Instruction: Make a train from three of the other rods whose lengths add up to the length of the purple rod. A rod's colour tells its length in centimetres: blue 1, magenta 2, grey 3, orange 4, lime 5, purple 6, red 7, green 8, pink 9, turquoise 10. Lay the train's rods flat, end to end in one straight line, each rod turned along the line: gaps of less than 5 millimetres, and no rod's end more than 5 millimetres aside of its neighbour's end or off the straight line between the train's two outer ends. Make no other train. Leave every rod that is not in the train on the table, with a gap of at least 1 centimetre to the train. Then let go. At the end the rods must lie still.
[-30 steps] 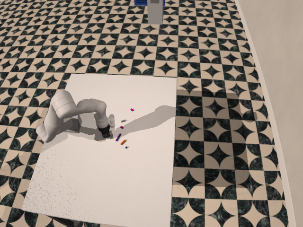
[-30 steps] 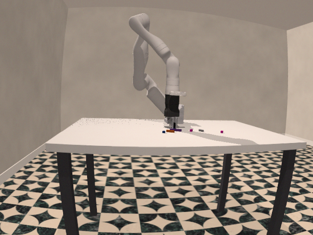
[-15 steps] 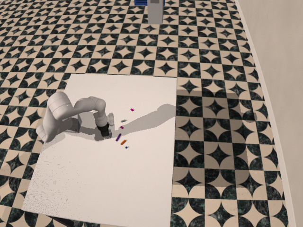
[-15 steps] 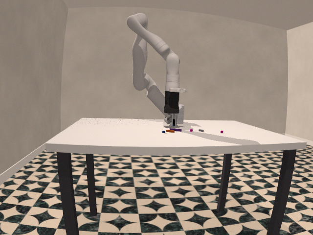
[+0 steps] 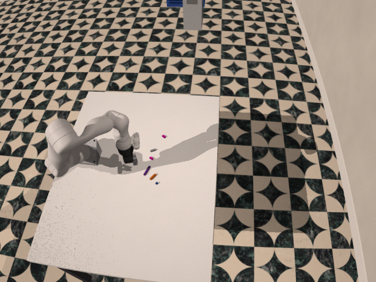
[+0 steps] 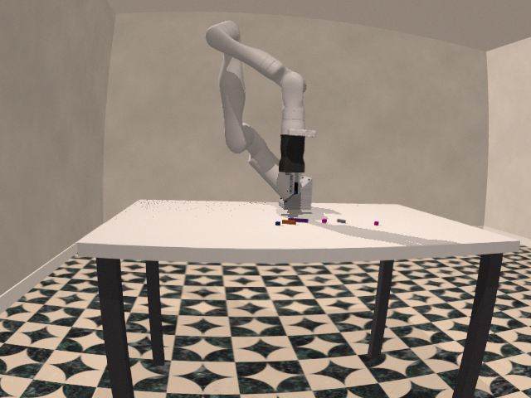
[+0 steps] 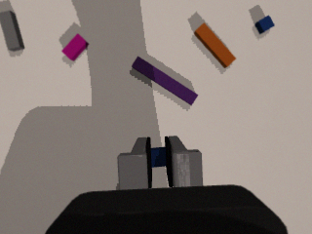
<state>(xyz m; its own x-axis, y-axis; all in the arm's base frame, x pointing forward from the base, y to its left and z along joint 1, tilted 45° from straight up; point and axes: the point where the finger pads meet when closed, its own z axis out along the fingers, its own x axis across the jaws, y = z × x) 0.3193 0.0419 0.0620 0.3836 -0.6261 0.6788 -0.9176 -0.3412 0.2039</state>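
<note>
My gripper is now 140 mm to the right of the grey rod, 90 mm above it and 40 mm short of it. The rest, counted from my hand: purple rod 90 mm below, 50 mm ahead, 10 mm to the left; then orange rod 90 mm below, 90 mm ahead, 20 mm to the right.
</note>
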